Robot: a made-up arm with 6 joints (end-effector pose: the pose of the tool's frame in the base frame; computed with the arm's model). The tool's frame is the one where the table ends.
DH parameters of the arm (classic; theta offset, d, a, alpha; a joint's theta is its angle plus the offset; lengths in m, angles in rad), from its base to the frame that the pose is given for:
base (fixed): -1.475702 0 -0.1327 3.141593
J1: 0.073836 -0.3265 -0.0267 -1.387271
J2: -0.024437 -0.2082 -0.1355 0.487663
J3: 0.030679 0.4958 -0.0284 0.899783
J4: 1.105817 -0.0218 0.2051 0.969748
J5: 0 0.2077 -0.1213 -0.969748
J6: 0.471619 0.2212 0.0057 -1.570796
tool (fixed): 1.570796 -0.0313 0 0
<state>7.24 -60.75 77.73 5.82 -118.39 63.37</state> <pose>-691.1 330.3 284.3 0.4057 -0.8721 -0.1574 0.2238</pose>
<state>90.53 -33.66 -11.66 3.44 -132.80 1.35</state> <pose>6.0 496.2 -234.0 0.8211 -0.4913 -0.2415 -0.1614</pose>
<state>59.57 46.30 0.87 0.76 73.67 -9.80</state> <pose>-355.7 40.2 139.6 0.3524 0.5980 0.4687 0.5464</pose>
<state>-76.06 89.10 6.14 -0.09 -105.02 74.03</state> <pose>166.1 -496.4 444.9 0.5693 0.5053 0.6484 -0.0048</pose>
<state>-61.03 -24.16 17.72 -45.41 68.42 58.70</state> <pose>-150.7 267.2 -35.7 0.7463 -0.3155 -0.0745 -0.5813</pose>
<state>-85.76 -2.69 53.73 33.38 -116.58 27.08</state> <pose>-219.3 -545.2 -24.1 0.1973 -0.7149 -0.5981 0.3037</pose>
